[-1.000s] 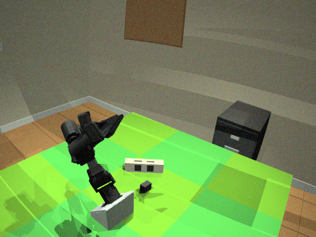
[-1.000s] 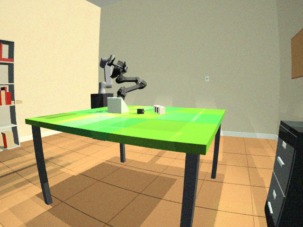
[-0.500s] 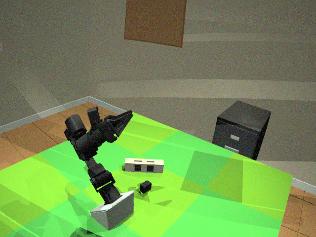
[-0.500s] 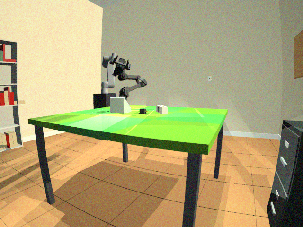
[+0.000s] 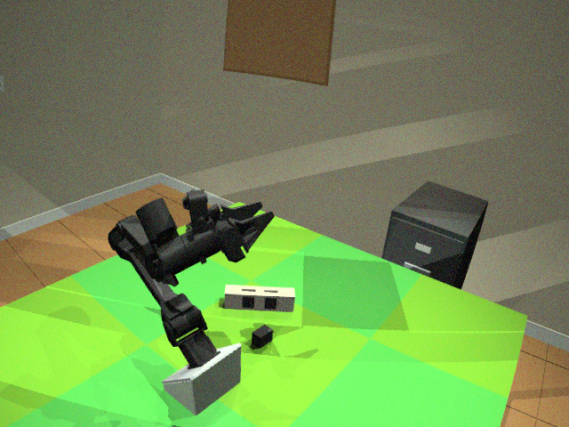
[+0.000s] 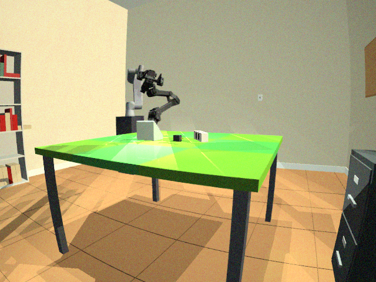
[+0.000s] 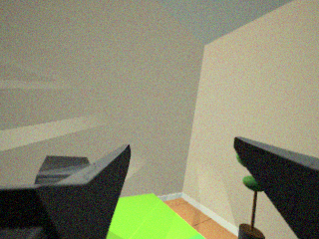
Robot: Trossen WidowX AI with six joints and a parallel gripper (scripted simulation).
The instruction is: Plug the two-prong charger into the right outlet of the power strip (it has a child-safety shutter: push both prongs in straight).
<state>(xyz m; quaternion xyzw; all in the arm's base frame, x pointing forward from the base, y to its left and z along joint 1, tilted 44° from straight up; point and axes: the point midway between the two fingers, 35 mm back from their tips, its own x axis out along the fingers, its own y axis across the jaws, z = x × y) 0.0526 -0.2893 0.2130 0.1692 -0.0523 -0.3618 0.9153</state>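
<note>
Right now the two-prong charger is 140 mm ahead of my gripper tip, 80 mm to the left of it and 430 mm below it.
</note>
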